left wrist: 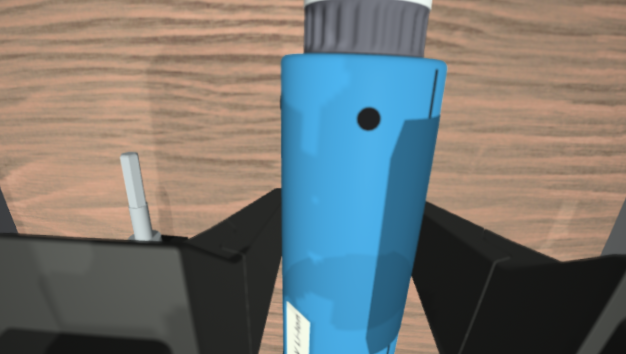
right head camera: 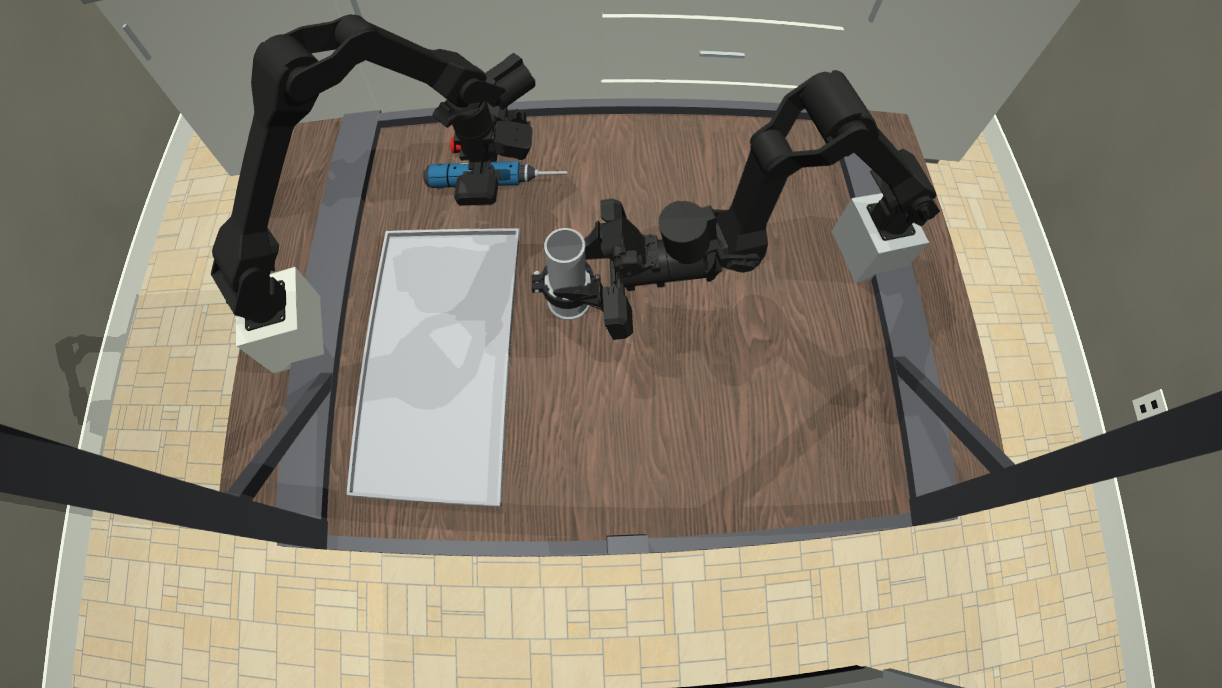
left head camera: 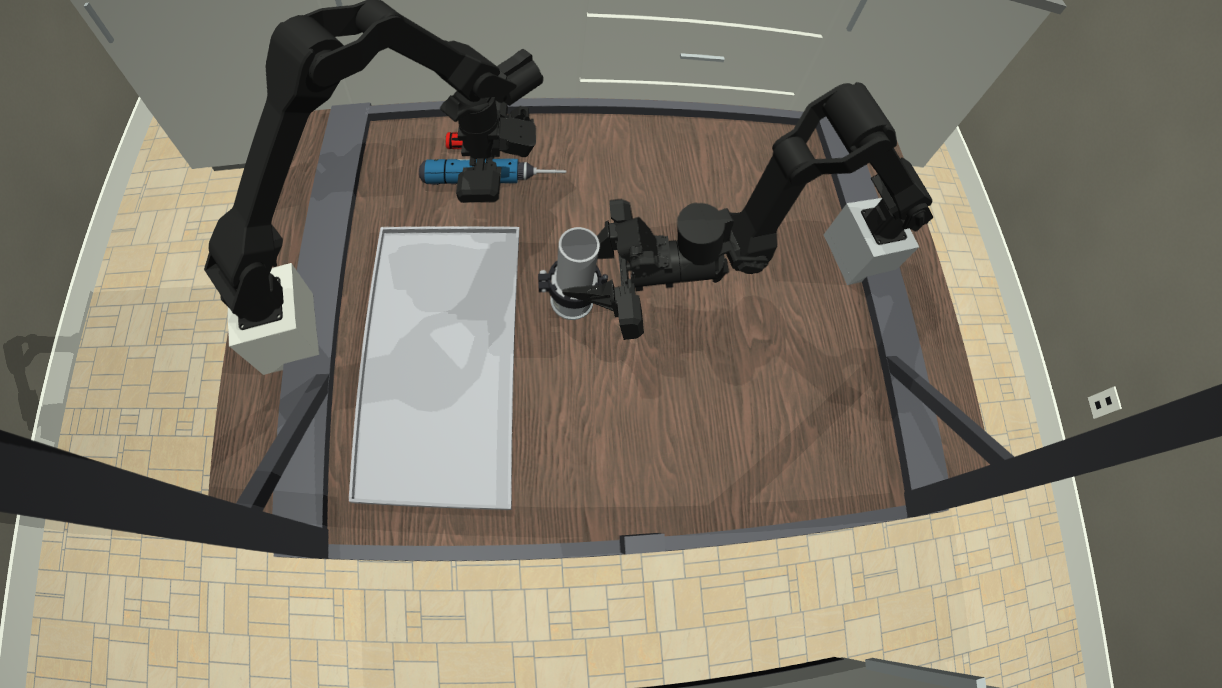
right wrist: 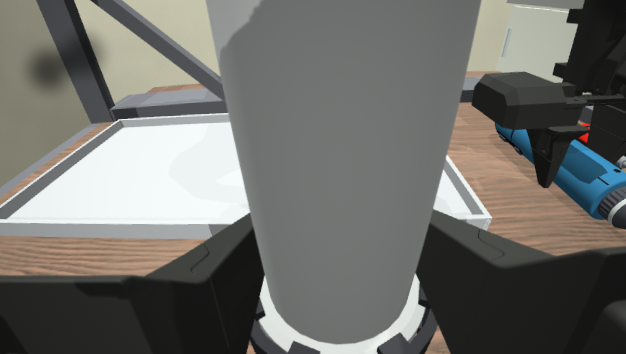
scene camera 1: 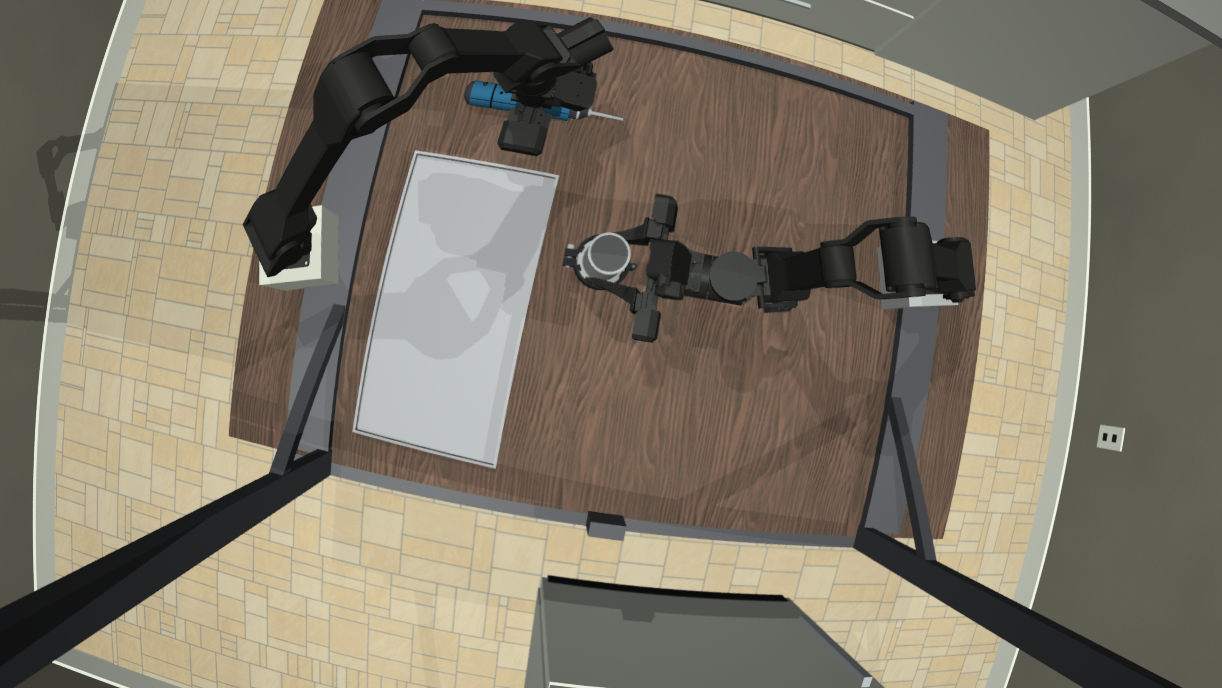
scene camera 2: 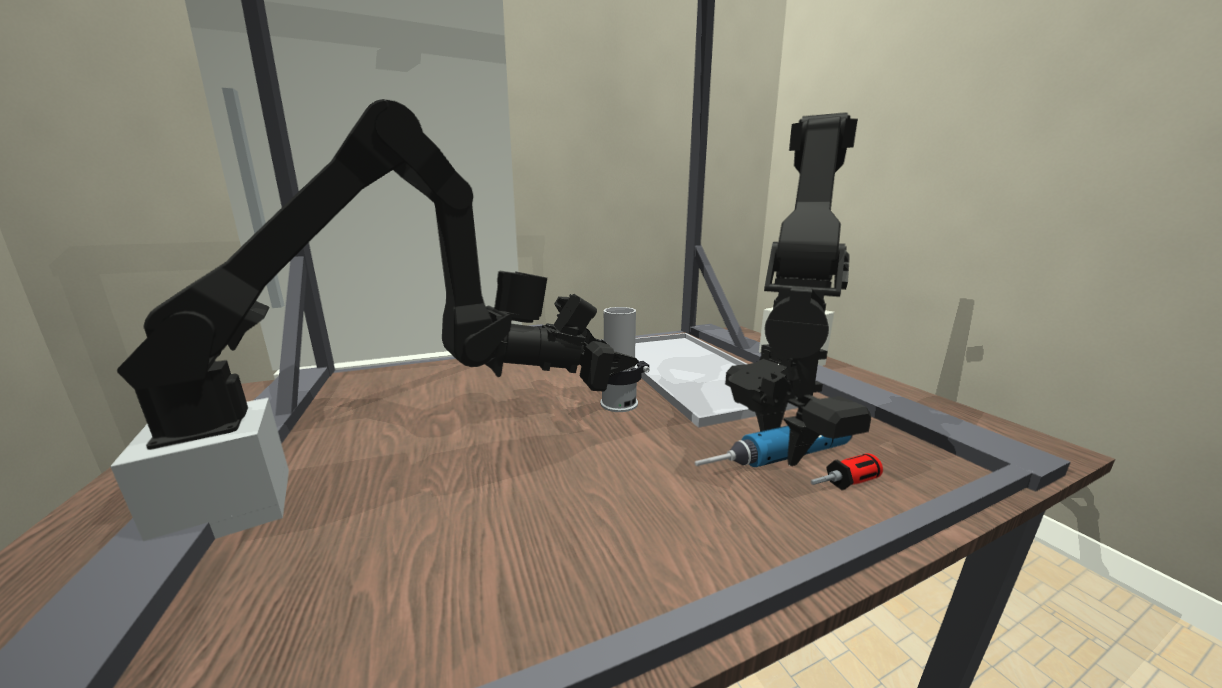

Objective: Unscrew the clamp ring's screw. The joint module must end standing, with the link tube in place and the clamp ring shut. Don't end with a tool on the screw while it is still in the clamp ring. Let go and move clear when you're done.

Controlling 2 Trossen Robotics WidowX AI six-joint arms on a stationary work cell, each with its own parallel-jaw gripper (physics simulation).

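The joint module (left head camera: 571, 311) (scene camera 2: 618, 399) stands upright with the grey link tube (left head camera: 576, 271) (scene camera 2: 619, 329) (right wrist: 345, 150) in it. The dark clamp ring (scene camera 2: 631, 376) circles the joint; its screw lugs (left head camera: 544, 280) face left in the head views, and the screw is too small to judge. My right gripper (scene camera 1: 608, 256) (right wrist: 334, 214) is shut on the tube close above the ring. My left gripper (scene camera 2: 783, 444) (left wrist: 342, 202) points down, shut on the blue electric screwdriver (left head camera: 440, 170) (scene camera 2: 769, 446) (left wrist: 350, 165), with a finger against each side; the tool lies on the table.
A red hand screwdriver (left head camera: 453, 140) (scene camera 2: 865, 468) lies beside the blue one, close to my left gripper. A shallow white tray (left head camera: 436, 461) (scene camera 1: 427, 418) (right wrist: 100, 229) lies left of the joint module in the head views. Dark frame rails (scene camera 2: 769, 572) edge the table.
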